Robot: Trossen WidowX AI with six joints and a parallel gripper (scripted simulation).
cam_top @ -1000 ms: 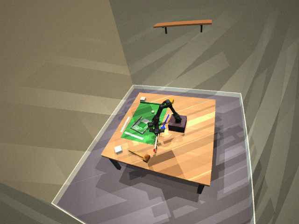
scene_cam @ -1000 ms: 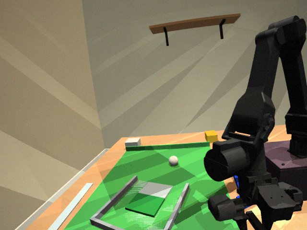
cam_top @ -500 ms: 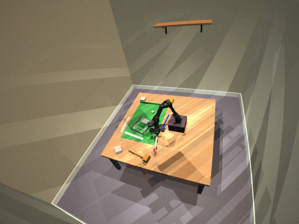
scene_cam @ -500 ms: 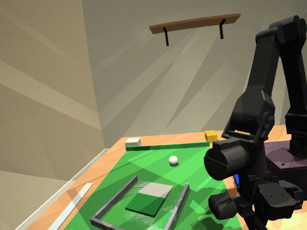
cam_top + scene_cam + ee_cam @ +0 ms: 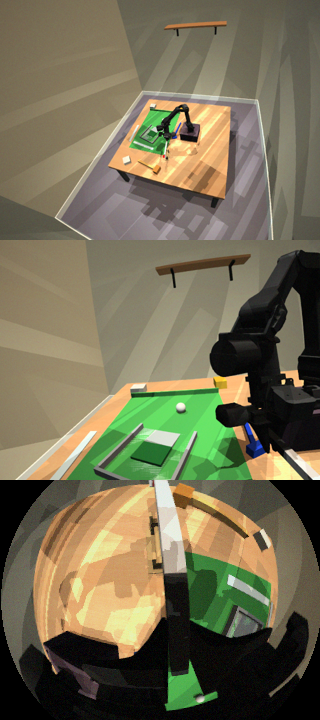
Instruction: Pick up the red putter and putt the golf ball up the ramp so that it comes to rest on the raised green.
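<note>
Now: gripper tip 5 cm past the blue putter, 25 cm to the left of it and 11 cm above it. Round my gripper tip: green mat: 24 cm ahead, 25 cm to the right, 12 cm below; red putter: 2 cm behind, 11 cm to the left, 3 cm above; grey frame: 27 cm ahead, 13 cm to the right, 11 cm below.
</note>
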